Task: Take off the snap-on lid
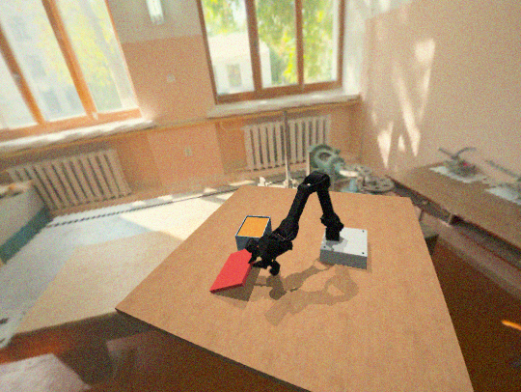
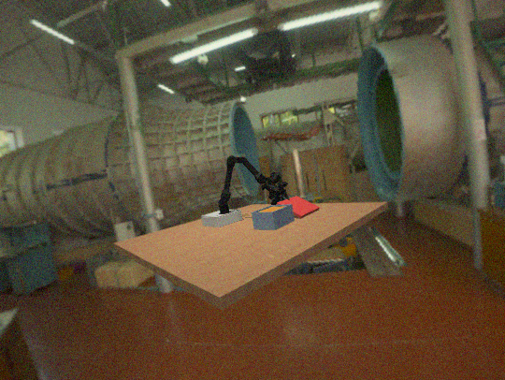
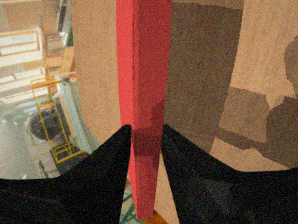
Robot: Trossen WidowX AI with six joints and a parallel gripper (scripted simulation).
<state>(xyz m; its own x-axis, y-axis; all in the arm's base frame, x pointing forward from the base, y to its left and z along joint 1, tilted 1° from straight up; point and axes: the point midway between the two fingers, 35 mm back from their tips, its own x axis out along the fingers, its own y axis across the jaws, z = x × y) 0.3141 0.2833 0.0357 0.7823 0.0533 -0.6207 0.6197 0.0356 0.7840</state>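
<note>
Right now the red lid is 80 mm ahead of my gripper tip and 30 mm below it. Round my gripper tip: storage box 270 mm to the right, 80 mm ahead, 40 mm below.
</note>
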